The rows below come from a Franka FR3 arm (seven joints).
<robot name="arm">
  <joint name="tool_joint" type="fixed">
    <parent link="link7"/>
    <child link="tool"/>
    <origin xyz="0 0 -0.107" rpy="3.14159 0 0"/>
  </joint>
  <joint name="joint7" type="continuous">
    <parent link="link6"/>
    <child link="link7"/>
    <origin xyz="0.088 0 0" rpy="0 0 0"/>
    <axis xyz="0 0 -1"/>
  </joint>
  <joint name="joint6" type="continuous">
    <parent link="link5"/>
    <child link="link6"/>
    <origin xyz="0 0 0" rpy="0 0 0"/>
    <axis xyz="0 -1 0"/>
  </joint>
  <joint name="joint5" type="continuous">
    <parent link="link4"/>
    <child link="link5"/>
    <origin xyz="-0.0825 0 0.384" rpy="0 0 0"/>
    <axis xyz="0 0 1"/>
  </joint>
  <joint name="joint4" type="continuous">
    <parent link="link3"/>
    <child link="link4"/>
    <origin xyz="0.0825 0 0" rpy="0 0 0"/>
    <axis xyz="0 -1 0"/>
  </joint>
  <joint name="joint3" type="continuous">
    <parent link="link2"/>
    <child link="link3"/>
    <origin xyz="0 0 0.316" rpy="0 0 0"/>
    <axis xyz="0 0 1"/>
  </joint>
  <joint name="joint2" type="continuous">
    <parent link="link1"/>
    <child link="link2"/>
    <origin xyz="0 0 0" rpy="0 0 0"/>
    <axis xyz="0 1 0"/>
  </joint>
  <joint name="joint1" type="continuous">
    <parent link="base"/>
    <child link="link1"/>
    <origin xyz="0 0 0.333" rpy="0 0 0"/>
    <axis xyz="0 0 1"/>
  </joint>
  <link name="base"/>
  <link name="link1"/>
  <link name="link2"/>
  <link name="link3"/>
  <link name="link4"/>
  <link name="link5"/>
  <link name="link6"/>
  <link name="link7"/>
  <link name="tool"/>
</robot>
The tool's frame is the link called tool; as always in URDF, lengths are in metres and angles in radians. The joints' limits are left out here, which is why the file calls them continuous.
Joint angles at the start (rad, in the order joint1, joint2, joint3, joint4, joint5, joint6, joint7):
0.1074, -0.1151, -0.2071, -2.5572, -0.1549, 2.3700, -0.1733
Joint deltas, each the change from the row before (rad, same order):
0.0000, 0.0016, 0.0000, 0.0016, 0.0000, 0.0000, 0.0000
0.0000, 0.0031, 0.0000, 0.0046, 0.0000, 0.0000, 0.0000
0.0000, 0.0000, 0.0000, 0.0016, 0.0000, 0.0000, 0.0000
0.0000, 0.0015, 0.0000, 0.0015, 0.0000, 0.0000, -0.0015
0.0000, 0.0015, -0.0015, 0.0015, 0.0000, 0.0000, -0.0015
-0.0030, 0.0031, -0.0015, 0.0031, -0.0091, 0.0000, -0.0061
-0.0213, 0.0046, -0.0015, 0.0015, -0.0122, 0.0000, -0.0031
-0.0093, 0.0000, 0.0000, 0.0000, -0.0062, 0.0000, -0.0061
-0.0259, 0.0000, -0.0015, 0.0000, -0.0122, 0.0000, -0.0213
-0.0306, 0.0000, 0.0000, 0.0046, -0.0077, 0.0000, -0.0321
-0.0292, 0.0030, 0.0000, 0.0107, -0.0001, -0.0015, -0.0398
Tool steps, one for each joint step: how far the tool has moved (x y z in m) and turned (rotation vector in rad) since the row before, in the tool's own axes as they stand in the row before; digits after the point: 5 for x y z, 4 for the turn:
0.00049, 0.00017, 0.00003, -0.0003, -0.0001, 0.0001
0.00141, 0.00053, -0.00056, -0.0010, 0.0013, 0.0003
0.00048, 0.00022, -0.00066, -0.0004, 0.0015, 0.0002
0.00046, 0.00016, 0.00003, -0.0003, -0.0001, -0.0014
0.00028, 0.00078, 0.00010, 0.0000, -0.0001, 0.0000
0.00037, 0.00231, 0.00025, -0.0063, -0.0015, -0.0081
-0.00266, 0.00971, 0.00232, -0.0061, -0.0063, 0.0106
-0.00130, 0.00394, 0.00042, -0.0034, -0.0015, -0.0013
-0.00405, 0.01145, 0.00130, -0.0055, -0.0039, -0.0029
-0.00361, 0.01338, -0.00032, -0.0038, 0.0004, -0.0067
-0.00228, 0.01360, -0.00138, -0.0004, 0.0028, -0.0097

